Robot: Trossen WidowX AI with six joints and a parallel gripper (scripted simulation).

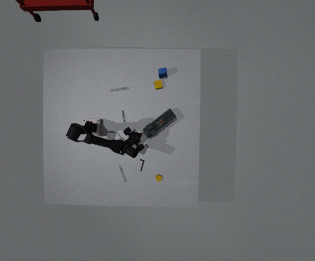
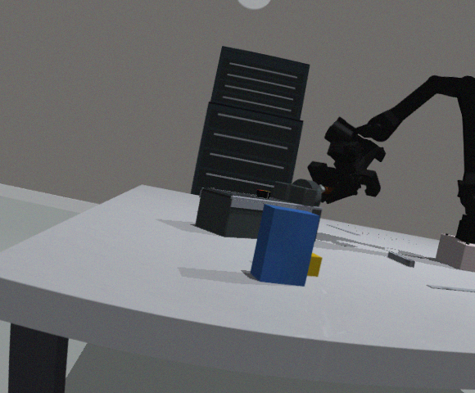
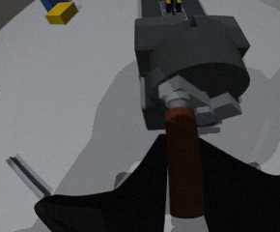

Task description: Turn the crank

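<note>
Now: gripper tip 1 cm past the brown crank handle, 1 cm to the left of it and 3 cm below it. From my gripper tip the other things lie so: red pointer 14 cm ahead, 12 cm to the left; black hex key 3 cm ahead, 24 cm to the right, 8 cm below; yellow block 7 cm ahead, 41 cm to the left, 7 cm below.
</note>
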